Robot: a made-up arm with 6 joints. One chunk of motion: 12 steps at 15 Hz.
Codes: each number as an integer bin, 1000 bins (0 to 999) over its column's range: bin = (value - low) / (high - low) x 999, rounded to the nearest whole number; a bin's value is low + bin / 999 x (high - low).
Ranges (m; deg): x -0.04..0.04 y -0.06..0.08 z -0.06..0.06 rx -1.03..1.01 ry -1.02..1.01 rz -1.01..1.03
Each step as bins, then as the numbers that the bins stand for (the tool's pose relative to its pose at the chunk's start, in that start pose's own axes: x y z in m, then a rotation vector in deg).
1 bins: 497 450 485 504 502 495
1 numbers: -0.0002 0.0031 -0.0017 0.00 0.00 0.00
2 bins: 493 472 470 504 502 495
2 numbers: -0.0005 0.0061 -0.0035 0.00 0.00 0.00
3 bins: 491 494 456 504 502 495
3 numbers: -0.0007 0.0092 -0.0052 0.00 0.00 0.00
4 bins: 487 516 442 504 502 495
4 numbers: -0.0010 0.0123 -0.0069 0.00 0.00 0.00
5 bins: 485 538 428 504 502 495
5 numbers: -0.0012 0.0154 -0.0086 0.00 0.00 0.00
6 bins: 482 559 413 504 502 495
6 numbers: -0.0014 0.0183 -0.0104 0.00 0.00 0.00
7 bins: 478 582 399 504 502 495
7 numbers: -0.0017 0.0216 -0.0121 0.00 0.00 0.00
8 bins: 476 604 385 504 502 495
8 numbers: -0.0019 0.0246 -0.0138 0.00 0.00 0.00
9 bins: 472 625 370 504 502 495
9 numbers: -0.0022 0.0276 -0.0156 0.00 0.00 0.00
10 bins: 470 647 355 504 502 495
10 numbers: -0.0024 0.0307 -0.0174 0.00 0.00 0.00
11 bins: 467 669 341 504 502 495
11 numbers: -0.0026 0.0338 -0.0190 0.00 0.00 0.00
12 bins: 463 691 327 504 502 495
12 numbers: -0.0029 0.0368 -0.0207 0.00 0.00 0.00
